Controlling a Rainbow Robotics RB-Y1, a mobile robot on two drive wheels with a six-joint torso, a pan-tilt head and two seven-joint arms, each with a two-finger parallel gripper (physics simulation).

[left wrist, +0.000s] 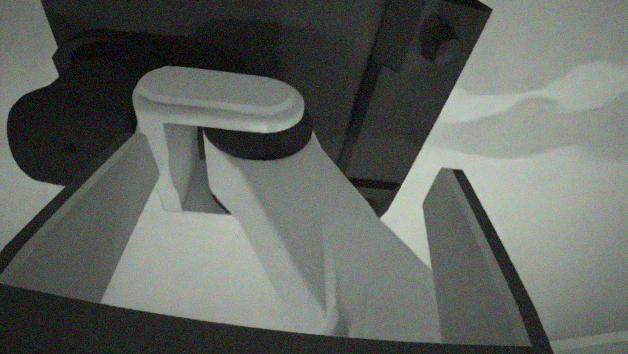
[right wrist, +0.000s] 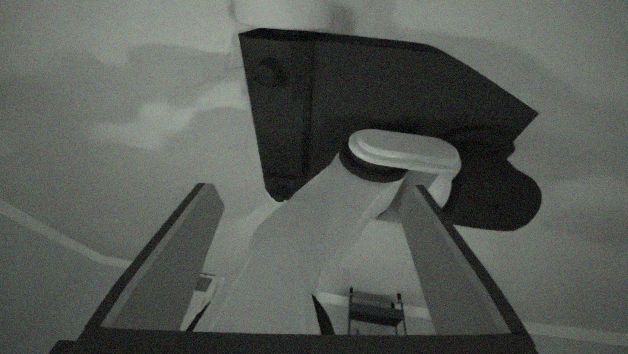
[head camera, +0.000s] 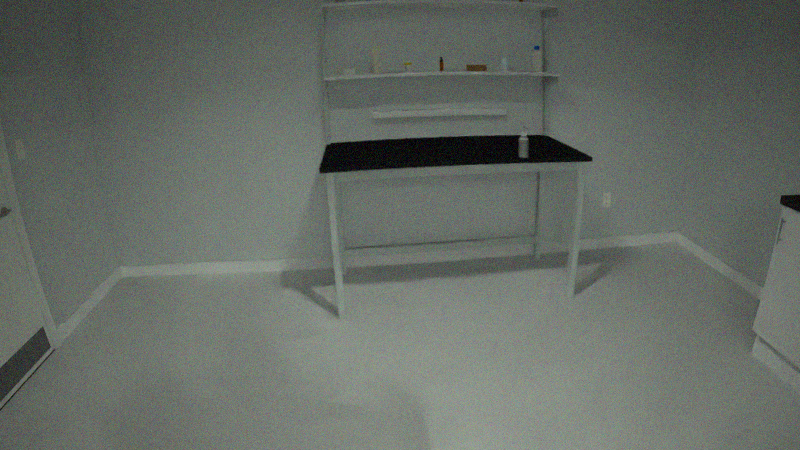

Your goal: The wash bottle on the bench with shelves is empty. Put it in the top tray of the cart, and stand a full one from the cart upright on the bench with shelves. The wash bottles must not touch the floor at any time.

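Frame: origin at the robot's base, x up, y back, z right, level; metres.
Seen in the pictures: left gripper, fingertip midpoint: (left wrist: 291, 169); right gripper, fingertip midpoint: (right wrist: 310, 195).
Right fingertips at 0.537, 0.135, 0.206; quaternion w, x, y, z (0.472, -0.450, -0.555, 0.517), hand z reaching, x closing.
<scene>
A point is followed by its place in that frame, as x, y, z.
In the head view the bench with shelves (head camera: 436, 153) stands against the far wall. A pale wash bottle (head camera: 523, 146) {0.978, -2.522, 0.470} is upright on its black top, near the right end; its fill is too small to tell. A small dark cart-like frame with trays (right wrist: 376, 315) {0.199, 0.731, -1.610} shows far off at the bottom of the right wrist view; no bottles can be made out on it. My left gripper (left wrist: 291, 169) {0.534, 0.198, -0.217} is open, with nothing between its fingers. My right gripper (right wrist: 310, 195) {0.537, 0.135, 0.206} is open and also empty. Neither gripper shows in the head view, and both are far from the bench.
Small containers, including a blue-capped bottle (head camera: 536, 60) {1.450, -3.147, 0.669} and a brown block (head camera: 476, 67) {1.396, -3.042, 0.257}, stand on the shelf (head camera: 391, 76). A white cabinet (head camera: 780, 285) {0.473, -1.732, 1.750} is at the right edge. A door (head camera: 16, 279) {0.541, -1.644, -2.312} is at the left. The robot's dark base (left wrist: 330, 65) {0.169, 0.133, -0.097} (right wrist: 360, 85) {0.169, 0.181, 0.155} shows beyond both grippers.
</scene>
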